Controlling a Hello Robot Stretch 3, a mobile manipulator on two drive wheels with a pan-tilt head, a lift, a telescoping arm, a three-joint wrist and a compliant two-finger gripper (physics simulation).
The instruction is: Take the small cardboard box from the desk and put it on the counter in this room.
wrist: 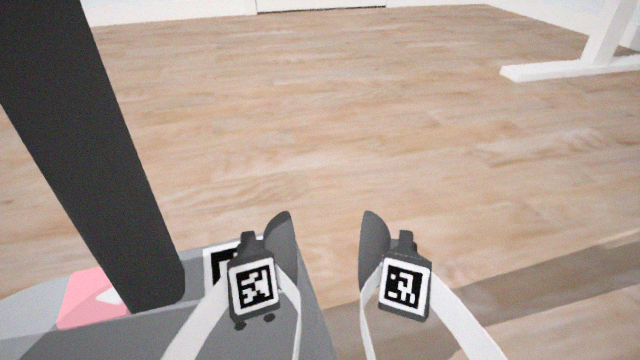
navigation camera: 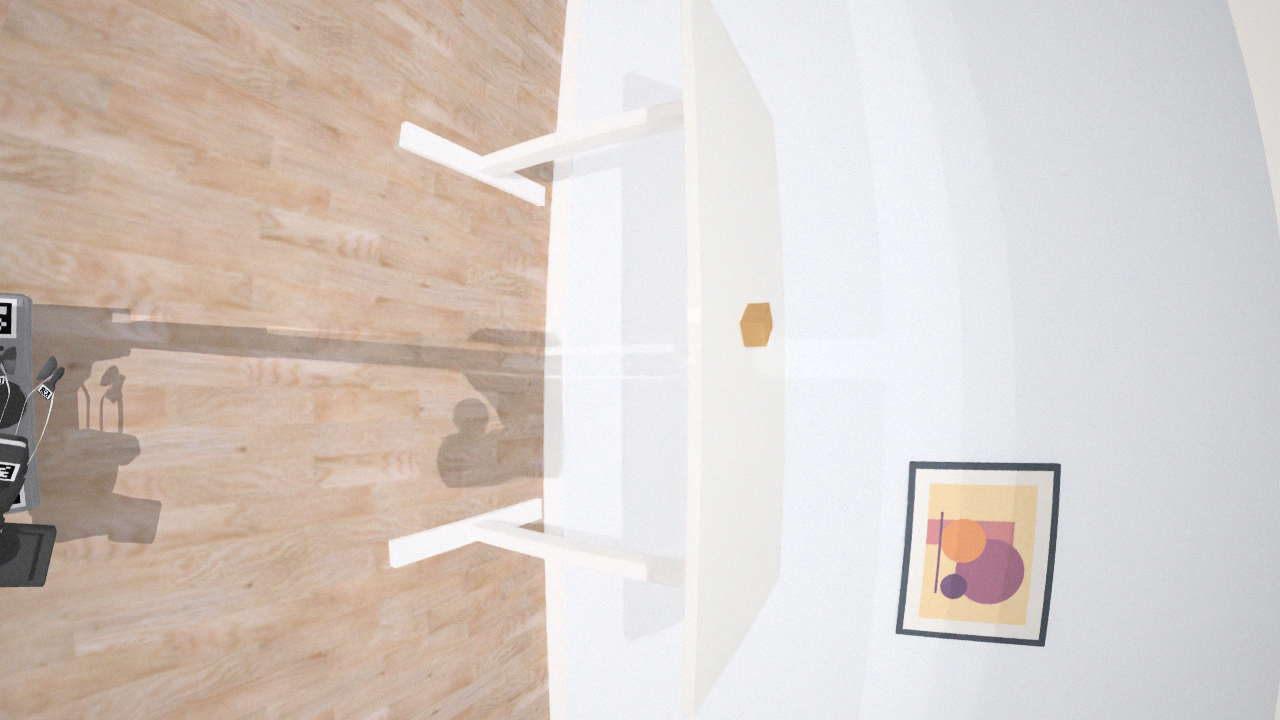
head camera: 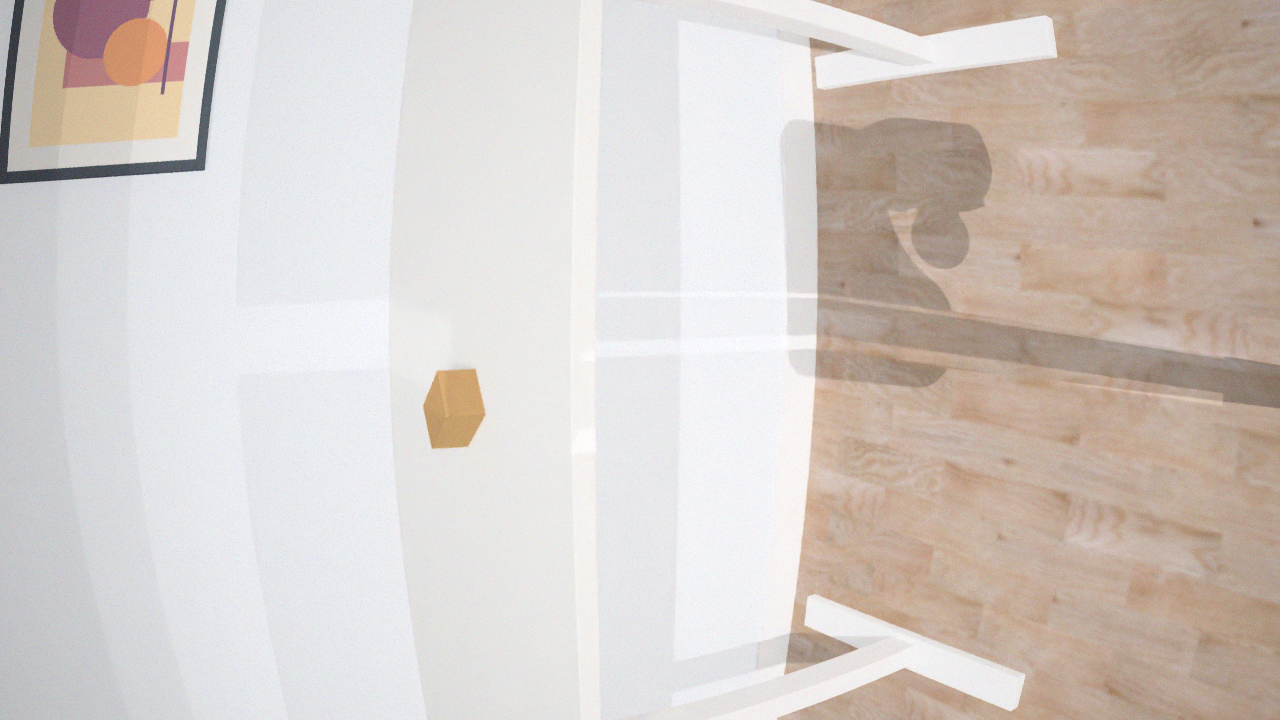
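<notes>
A small cardboard box (head camera: 454, 410) (navigation camera: 755, 325) sits on the white desk (head camera: 501, 555) (navigation camera: 729, 501), toward its wall side in the head view. The desk stands against the wall on T-shaped legs. My gripper (wrist: 326, 238) is open and empty in the wrist view, with its two dark fingertips well apart. It is low over the edge of my base, far from the desk. Part of the gripper also shows at the left edge of the navigation view. The counter does not show in these views.
The desk's white feet (head camera: 935, 53) (navigation camera: 465, 532) (wrist: 555, 69) stick out over the wooden floor (head camera: 1074, 501) (navigation camera: 268, 223) (wrist: 400, 150). A framed picture (head camera: 116, 152) (navigation camera: 980, 555) hangs on the wall. My mast's shadow crosses the floor. My grey base (wrist: 260, 340) is beneath the gripper.
</notes>
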